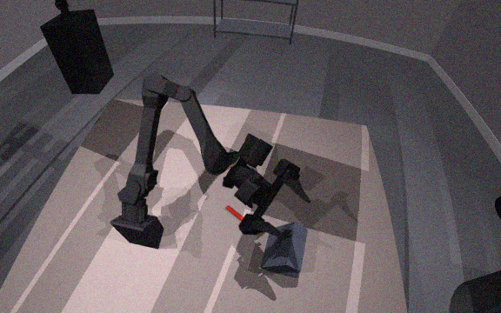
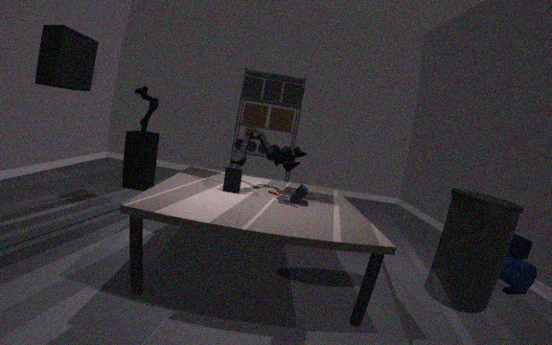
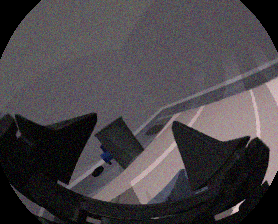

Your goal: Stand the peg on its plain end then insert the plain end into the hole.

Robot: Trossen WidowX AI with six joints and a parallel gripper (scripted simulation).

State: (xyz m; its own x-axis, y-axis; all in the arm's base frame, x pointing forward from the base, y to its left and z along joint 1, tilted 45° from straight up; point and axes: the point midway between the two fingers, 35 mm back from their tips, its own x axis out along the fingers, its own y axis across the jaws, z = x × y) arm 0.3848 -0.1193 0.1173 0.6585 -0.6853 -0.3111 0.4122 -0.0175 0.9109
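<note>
Right now my gripper tip is 120 mm past the red peg, 130 mm to the right of it and 280 mm above it. Round my gripper tip: sloped panel (20 mm ahead, 10 mm to the left, 230 mm below).
</note>
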